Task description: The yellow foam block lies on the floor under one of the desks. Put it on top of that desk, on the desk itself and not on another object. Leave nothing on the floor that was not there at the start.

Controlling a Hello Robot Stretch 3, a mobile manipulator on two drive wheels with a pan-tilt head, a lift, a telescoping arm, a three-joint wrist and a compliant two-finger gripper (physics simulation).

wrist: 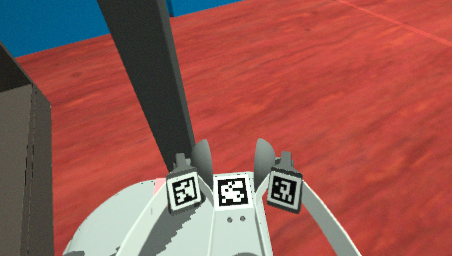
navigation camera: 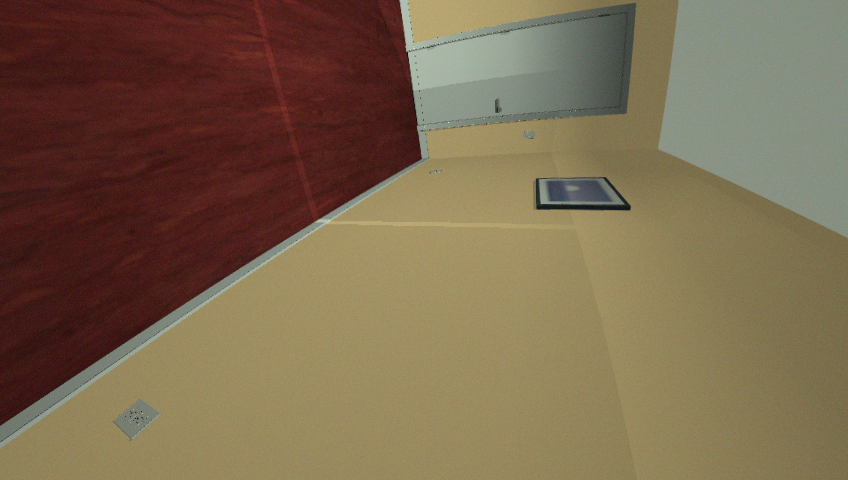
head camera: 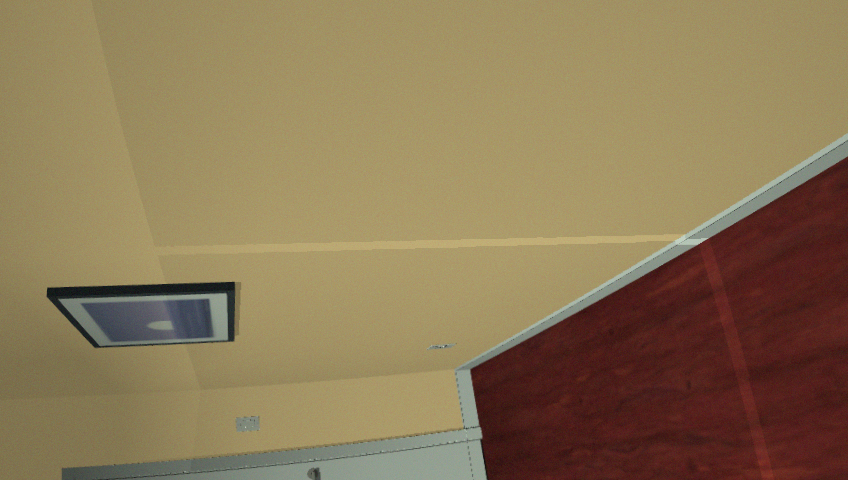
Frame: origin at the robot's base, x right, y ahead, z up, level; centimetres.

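Where they show: gripper, fingertip midpoint: [wrist: 232, 156].
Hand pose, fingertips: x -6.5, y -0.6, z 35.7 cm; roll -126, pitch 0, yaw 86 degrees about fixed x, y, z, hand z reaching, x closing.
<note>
After its pixels a point has its place.
My gripper [wrist: 232, 156] {z 35.7, x -6.5, y -0.6 cm} is open in the wrist view, with a gap between its two grey fingertips and no object between them. It is above my own pale base, with the red floor beyond. The yellow foam block does not show in the head, navigation or wrist view. No desk that I can make out shows in these views, so the gripper's place relative to the block and its desk cannot be told.
The dark mast [wrist: 147, 75] {z 40.6, x -11.6, y -6.9 cm} rises left of the gripper. A brown-grey cabinet or shelf [wrist: 15, 165] {z 10.0, x -26.5, y -47.2 cm} stands at far left, and a blue surface [wrist: 65, 25] {z 8.2, x -104.7, y -67.6 cm} behind. A framed picture [head camera: 223, 342] {z 131.3, x -43.7, y 215.0 cm} [navigation camera: 583, 208] {z 150.6, x -16.8, y 154.5 cm} hangs on the tan wall [head camera: 416, 148] {z 99.9, x 10.6, y 97.0 cm} [navigation camera: 446, 327] {z 104.5, x 21.8, y 72.7 cm}. A grey door [head camera: 386, 463] {z 54.4, x -127.3, y 286.4 cm} [navigation camera: 464, 68] {z 60.1, x -167.7, y 267.8 cm} shows too.
</note>
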